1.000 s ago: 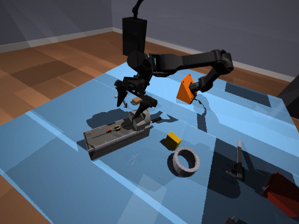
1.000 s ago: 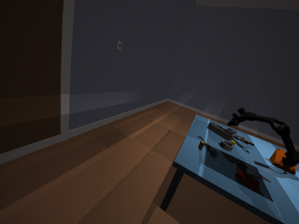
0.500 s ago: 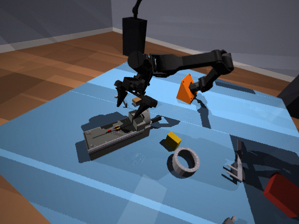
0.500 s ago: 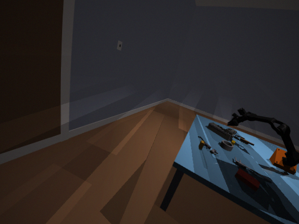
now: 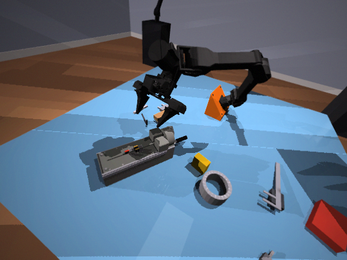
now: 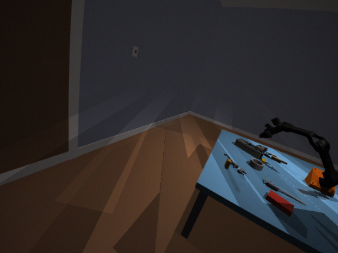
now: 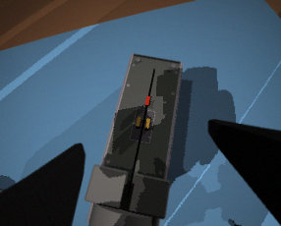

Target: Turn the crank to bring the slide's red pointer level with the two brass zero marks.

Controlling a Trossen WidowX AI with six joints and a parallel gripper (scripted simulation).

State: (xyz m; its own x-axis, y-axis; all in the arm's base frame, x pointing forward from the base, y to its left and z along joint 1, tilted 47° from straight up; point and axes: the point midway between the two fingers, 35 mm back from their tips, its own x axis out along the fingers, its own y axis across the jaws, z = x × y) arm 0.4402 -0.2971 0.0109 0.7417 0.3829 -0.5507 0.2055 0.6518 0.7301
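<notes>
Right now my gripper tip is 10 cm past the dark crank handle, 10 cm to the right of it and 13 cm above it. Round my gripper tip: yellow block 6 cm behind, 21 cm to the left, 16 cm below; then red pointer 7 cm ahead, 3 cm to the right, 11 cm below; then brown block 25 cm behind, 6 cm to the right, 18 cm below.
</notes>
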